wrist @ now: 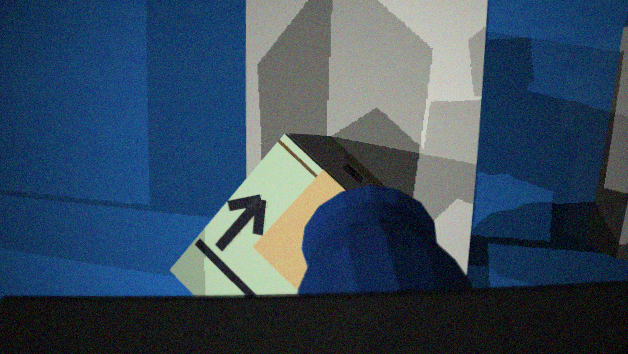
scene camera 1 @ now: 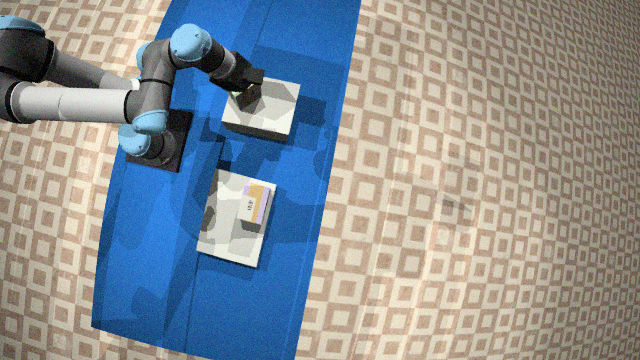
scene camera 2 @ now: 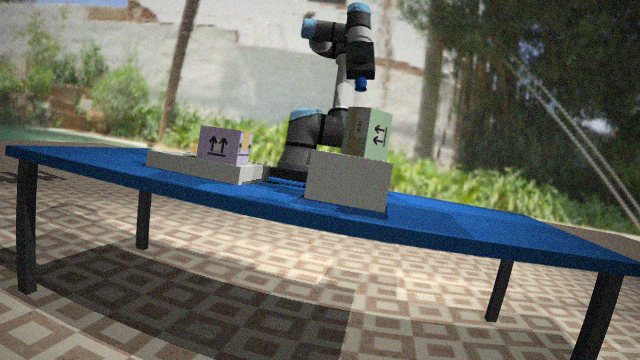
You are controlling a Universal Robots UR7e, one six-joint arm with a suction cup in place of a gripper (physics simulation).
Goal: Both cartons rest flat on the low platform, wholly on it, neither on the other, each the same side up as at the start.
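Places are measured from the arm's base along level axes (x ahead, y left, z up), in millimetres.
Pixels of known places: hand at its tool point: [wrist: 368, 247] [scene camera 2: 360, 89]; arm's base at its link origin: [scene camera 1: 160, 147] [scene camera 2: 297, 170].
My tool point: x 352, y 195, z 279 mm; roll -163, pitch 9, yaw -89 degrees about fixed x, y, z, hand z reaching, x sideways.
Note:
Ahead of a thing's pixels: the offset from my tool point to its top centre. Level surfaces: height alone.
The purple carton {dx +72, dy -344, dz -171 mm} [scene camera 1: 254, 202] [scene camera 2: 220, 145] sits flat on the low platform {dx +4, dy -412, dz -264 mm} [scene camera 1: 220, 230] [scene camera 2: 250, 174], towards one side of it. The pale green carton {dx -34, dy +36, dz -52 mm} [scene camera 1: 248, 100] [scene camera 2: 377, 135] [wrist: 285, 185] stands on the taller white block {dx +34, dy +17, dz -192 mm} [scene camera 1: 280, 102] [scene camera 2: 347, 182] [wrist: 455, 70], turned at an angle to its edges. My gripper's blue suction cup [scene camera 2: 361, 89] [wrist: 370, 240] hangs above the green carton, with a gap between them in the second scene view, and holds nothing. The arm's head hides much of the green carton in the first scene view.
Both platforms stand on the long blue table {dz -312 mm} [scene camera 1: 240, 310] [scene camera 2: 450, 220], with a gap between them. The arm's dark base plate [scene camera 1: 184, 135] is beside them. The block is clearly taller than the low platform.

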